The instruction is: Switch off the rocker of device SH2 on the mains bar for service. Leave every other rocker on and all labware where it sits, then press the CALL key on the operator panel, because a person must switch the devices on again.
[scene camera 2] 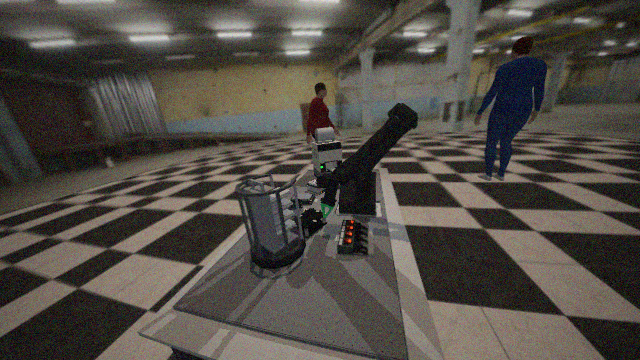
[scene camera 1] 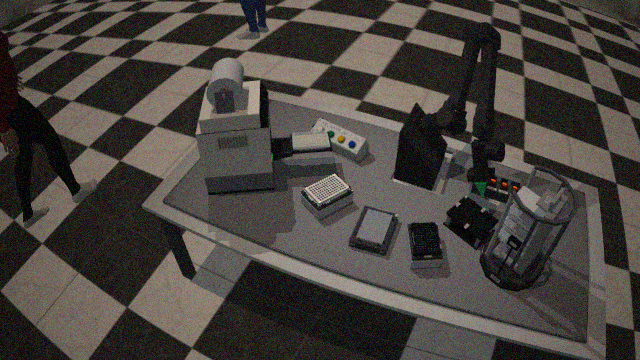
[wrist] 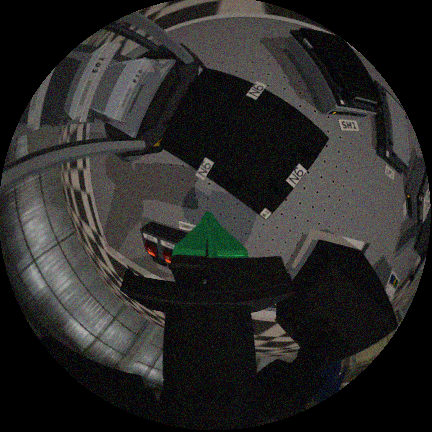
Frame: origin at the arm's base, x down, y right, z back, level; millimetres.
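Seen in the pictures: gripper, fingertip midpoint: (scene camera 2: 324,217) (scene camera 1: 482,197) (wrist: 207,215); arm's base, link origin: (scene camera 2: 363,183) (scene camera 1: 424,128) (wrist: 324,342).
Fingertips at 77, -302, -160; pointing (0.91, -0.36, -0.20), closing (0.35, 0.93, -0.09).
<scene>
Offsets run from my fingertips to a thing's top centre, as dx, dy, dz. "pt": to the spot under its first point.
The mains bar @(pt +33, -70, +101) (scene camera 1: 501,192) (scene camera 2: 343,246) (wrist: 172,234) lies behind the black N6 block, with several rockers glowing orange-red. In the wrist view two lit rockers show; the gripper hides part of the bar. The rocker labels are too blurred to tell which is SH2. My gripper (scene camera 1: 481,188) (scene camera 2: 326,210) (wrist: 207,215) is shut and empty, its green fingertips pointing down beside the bar's end on the arm-base side, above the table and apart from the bar. The operator panel @(-11, +611, +62) (scene camera 1: 341,144) stands beyond the arm base, with green, yellow and blue keys visible; the key texts are unreadable.
The black N6 block @(-3, +10, -96) (scene camera 1: 470,220) (wrist: 245,135) stands near the gripper. A caged plate carousel @(-279, -186, -173) (scene camera 2: 277,256) stands beside it. A black plate @(+4, +133, -267) (scene camera 1: 425,240), a grey plate device @(+38, +309, -269) (scene camera 1: 376,225), a white well plate @(+4, +507, -223) (scene camera 1: 327,191) and a tall grey machine @(-383, +860, -244) (scene camera 1: 235,157) stand along the table.
</scene>
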